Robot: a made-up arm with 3 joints.
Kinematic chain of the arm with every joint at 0, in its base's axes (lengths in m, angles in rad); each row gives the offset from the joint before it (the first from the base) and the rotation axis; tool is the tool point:
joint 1: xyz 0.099 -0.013 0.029 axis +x
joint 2: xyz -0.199 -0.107 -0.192 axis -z
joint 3: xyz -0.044 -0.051 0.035 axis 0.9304 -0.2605 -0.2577
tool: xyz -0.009 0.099 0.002
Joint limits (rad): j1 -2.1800..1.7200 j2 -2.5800..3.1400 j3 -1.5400..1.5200
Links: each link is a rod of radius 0.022 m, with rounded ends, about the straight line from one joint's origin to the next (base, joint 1, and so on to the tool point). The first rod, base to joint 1, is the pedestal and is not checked.
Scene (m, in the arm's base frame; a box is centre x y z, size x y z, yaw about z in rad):
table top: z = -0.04
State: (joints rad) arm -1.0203 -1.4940 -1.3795
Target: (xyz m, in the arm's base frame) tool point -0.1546 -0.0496 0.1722
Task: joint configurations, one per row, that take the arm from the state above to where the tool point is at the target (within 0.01 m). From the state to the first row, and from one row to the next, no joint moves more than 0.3 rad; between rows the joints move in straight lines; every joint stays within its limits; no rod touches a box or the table.
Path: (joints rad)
1: -1.1758 -1.3679 -1.0998
2: -1.3312 -1.2419 -0.8200
3: -1.4867 -1.1158 -0.5403
4: -1.6421 -0.9898 -0.2606
5: -1.7976 -0.8637 0.0191
6: -1.9531 -0.7377 0.2989
7: -2.1085 -0.6116 0.5786

